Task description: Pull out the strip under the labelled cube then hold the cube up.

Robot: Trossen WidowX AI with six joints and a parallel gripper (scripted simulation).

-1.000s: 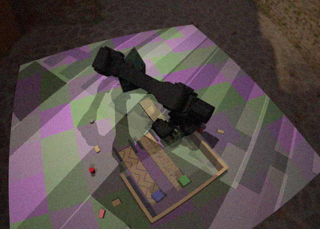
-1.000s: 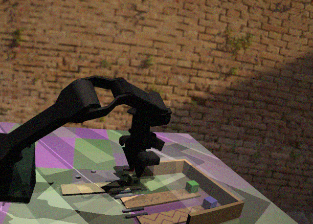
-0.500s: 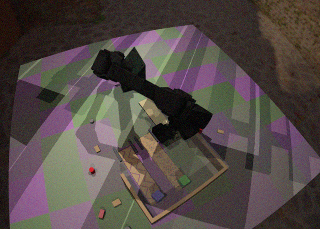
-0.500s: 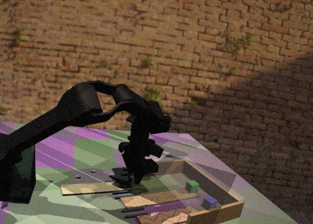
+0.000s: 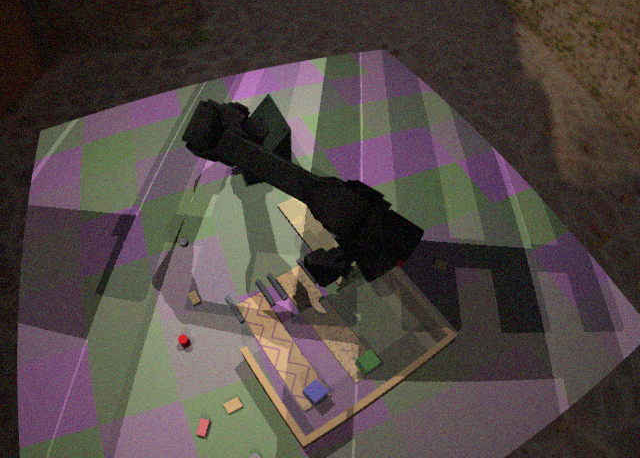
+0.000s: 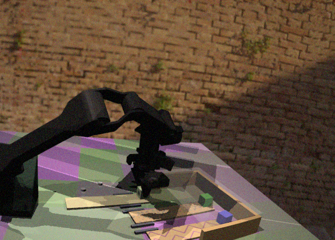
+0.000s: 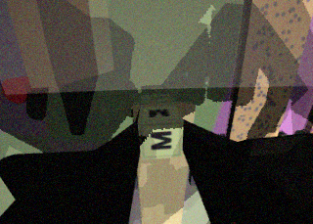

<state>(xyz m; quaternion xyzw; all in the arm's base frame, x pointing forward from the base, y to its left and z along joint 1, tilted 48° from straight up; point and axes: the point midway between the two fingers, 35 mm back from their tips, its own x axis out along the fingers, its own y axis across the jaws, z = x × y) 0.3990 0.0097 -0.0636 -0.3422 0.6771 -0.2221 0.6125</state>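
The strip lies 11 cm behind my gripper tip, 2 cm to the right of it and 1 cm below it.
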